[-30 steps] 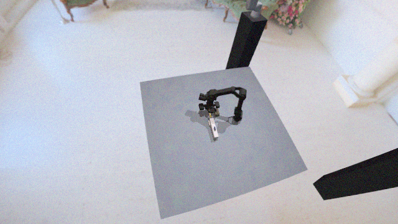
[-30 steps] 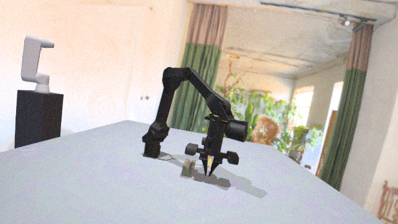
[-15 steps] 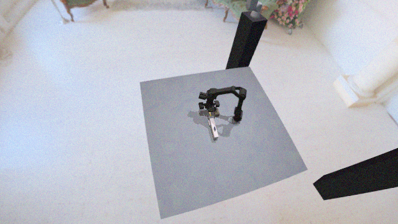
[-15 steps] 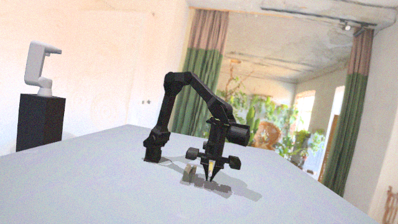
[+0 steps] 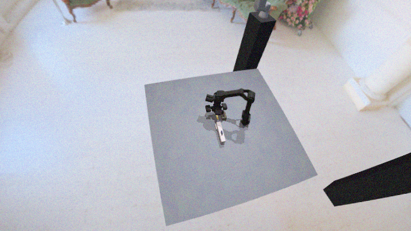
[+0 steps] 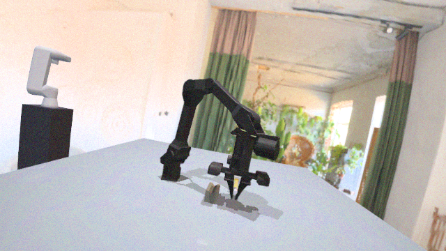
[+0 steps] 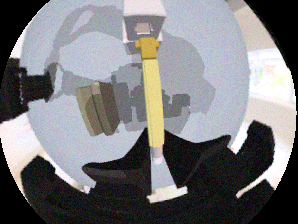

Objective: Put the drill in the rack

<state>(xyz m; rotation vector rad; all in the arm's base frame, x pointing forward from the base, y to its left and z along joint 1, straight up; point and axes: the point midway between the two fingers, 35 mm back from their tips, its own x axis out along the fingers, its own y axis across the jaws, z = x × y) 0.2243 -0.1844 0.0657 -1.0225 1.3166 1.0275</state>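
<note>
Right now the drill is 1 cm ahead of my gripper tip, 4 cm to the left of it and 3 cm above it. From my gripper tip the other things lie so: rack (6 cm behind, 5 cm to the left, 1 cm below); then dark key (6 cm ahead, 22 cm to the left, 2 cm above).
</note>
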